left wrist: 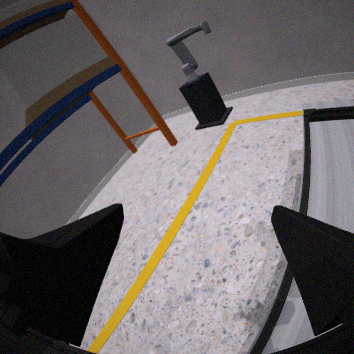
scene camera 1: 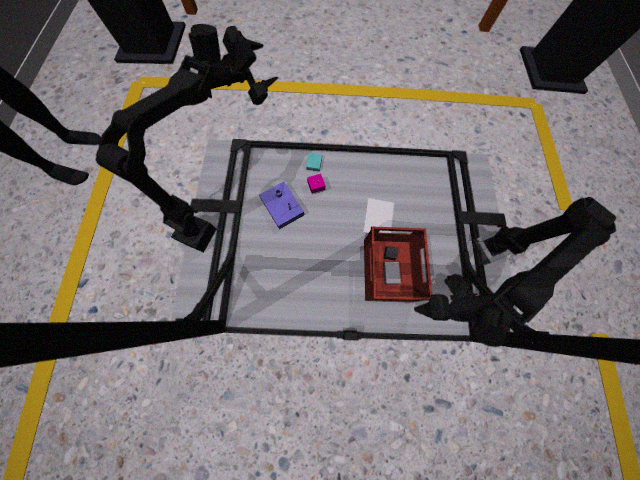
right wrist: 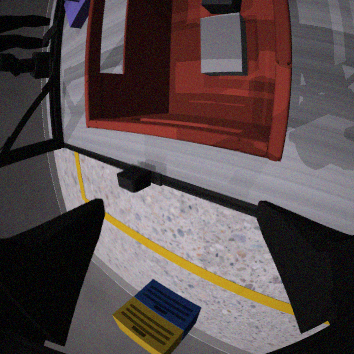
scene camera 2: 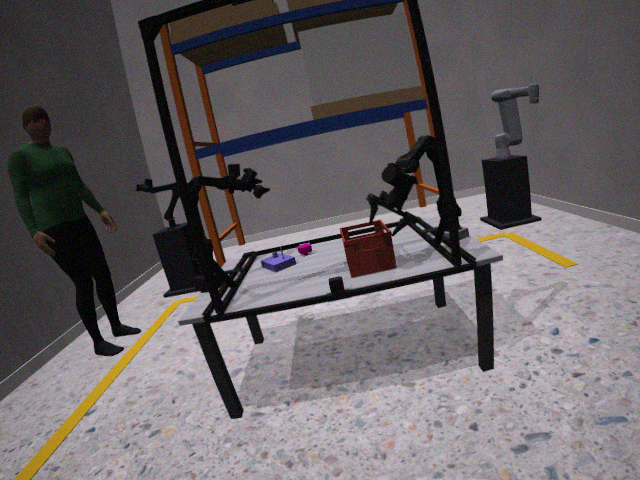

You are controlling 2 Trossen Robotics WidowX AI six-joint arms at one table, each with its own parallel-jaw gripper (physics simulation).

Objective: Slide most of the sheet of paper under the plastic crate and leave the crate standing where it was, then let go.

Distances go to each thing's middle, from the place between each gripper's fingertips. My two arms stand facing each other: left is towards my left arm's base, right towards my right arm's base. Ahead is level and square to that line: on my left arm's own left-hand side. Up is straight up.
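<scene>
Looking at the white sheet of paper (scene camera 1: 379, 213), I find my left gripper 400 mm to the left of it, 320 mm past it and 360 mm above it. The red plastic crate (scene camera 1: 412, 288) is 420 mm to the right of my left hand, 530 mm behind it and 290 mm below it.
My right gripper is 50 mm to the right of the red plastic crate, 140 mm short of it and 90 mm above it. The white sheet of paper, for its part, is 80 mm to the left of my right hand, 350 mm ahead of it and 160 mm below it.
</scene>
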